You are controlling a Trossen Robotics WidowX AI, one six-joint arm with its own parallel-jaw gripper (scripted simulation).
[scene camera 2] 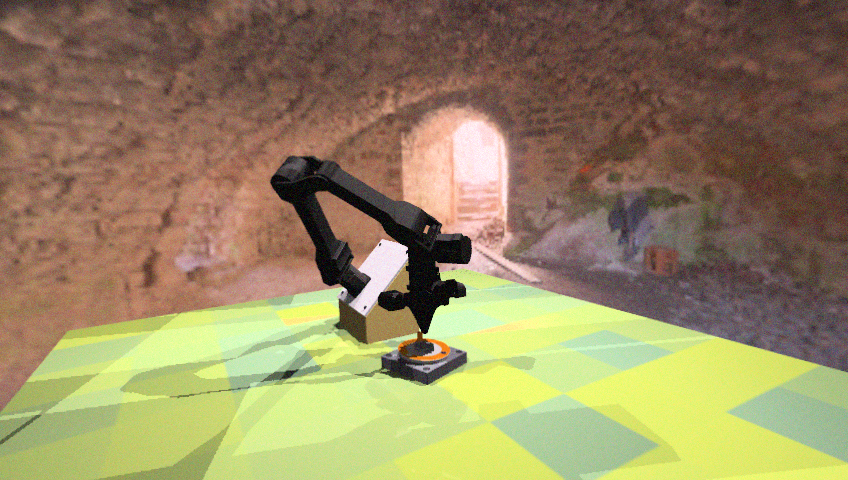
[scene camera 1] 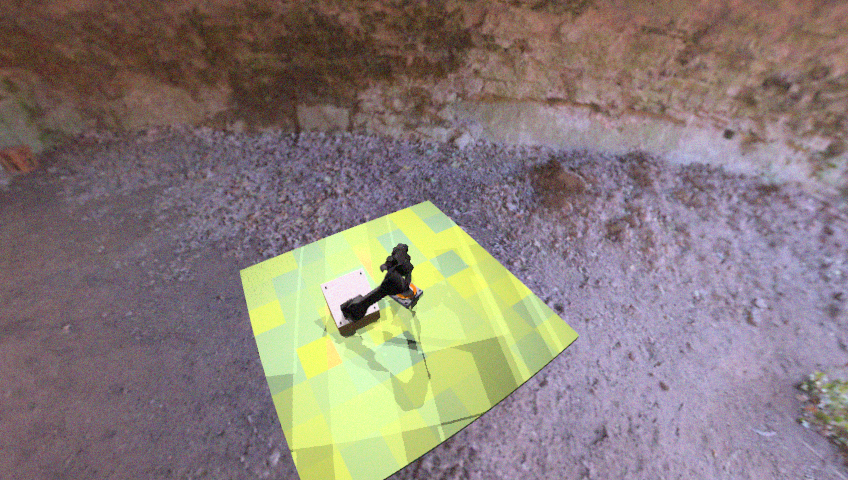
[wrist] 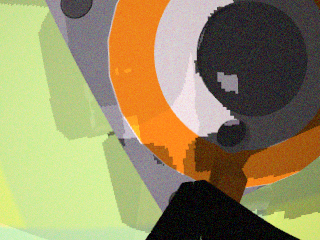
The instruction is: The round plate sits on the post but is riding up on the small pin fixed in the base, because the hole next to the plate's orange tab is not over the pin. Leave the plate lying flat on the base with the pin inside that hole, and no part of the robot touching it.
Scene:
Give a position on a round plate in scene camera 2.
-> At 441, 352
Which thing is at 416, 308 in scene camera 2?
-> My gripper.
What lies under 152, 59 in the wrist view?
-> A round plate.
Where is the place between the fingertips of my gripper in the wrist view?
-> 194, 191

